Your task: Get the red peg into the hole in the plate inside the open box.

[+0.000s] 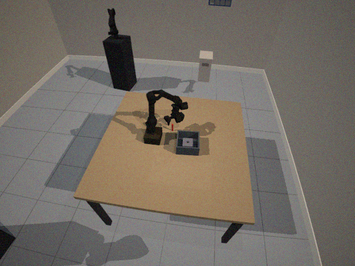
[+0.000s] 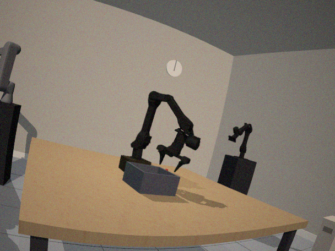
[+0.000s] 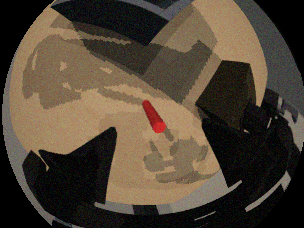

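Now: gripper tip 5 cm above the red peg. Also, from my gripper tip: grey box 18 cm ahead, 14 cm to the right, 6 cm below; light grey plate 18 cm ahead, 14 cm to the right, 4 cm below.
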